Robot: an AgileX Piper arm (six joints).
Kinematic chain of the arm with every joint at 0, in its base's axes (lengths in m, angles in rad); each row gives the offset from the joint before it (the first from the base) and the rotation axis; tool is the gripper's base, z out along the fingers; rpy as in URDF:
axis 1: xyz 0 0 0.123 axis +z
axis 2: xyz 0 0 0 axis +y
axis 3: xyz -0.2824 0 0.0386 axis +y
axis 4: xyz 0.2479 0 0.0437 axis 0.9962 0 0.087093
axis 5: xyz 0 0 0 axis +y
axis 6: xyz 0.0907 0 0.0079 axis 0.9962 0 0.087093
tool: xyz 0 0 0 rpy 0 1.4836 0
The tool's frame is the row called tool.
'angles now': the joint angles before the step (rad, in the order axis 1, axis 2, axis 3, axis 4, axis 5, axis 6). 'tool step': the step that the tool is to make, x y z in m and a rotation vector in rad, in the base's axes. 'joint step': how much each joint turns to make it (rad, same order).
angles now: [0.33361 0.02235 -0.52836 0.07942 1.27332 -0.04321]
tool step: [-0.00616 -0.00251 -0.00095 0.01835 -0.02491 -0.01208]
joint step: [0.00005 -0.03966 -0.00232 -0.00433 0.01122 0.01683]
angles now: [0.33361 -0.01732 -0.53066 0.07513 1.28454 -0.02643]
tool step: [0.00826 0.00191 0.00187 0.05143 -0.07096 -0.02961]
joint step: [-0.00001 -0.00001 0.02383 -0.00774 -0.11022 0.03297]
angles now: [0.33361 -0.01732 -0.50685 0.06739 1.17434 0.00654]
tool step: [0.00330 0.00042 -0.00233 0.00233 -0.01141 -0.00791]
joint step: [-0.00001 0.00002 0.01656 -0.00742 -0.02843 0.00419]
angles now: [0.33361 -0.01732 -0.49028 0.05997 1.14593 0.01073]
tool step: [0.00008 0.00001 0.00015 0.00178 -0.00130 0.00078]
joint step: [0.00156 0.00000 -0.00002 0.00004 -0.00187 0.00136]
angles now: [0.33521 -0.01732 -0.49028 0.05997 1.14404 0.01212]
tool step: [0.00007 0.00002 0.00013 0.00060 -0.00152 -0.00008]
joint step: [0.00001 -0.00001 -0.00002 0.00000 -0.00161 0.00002]
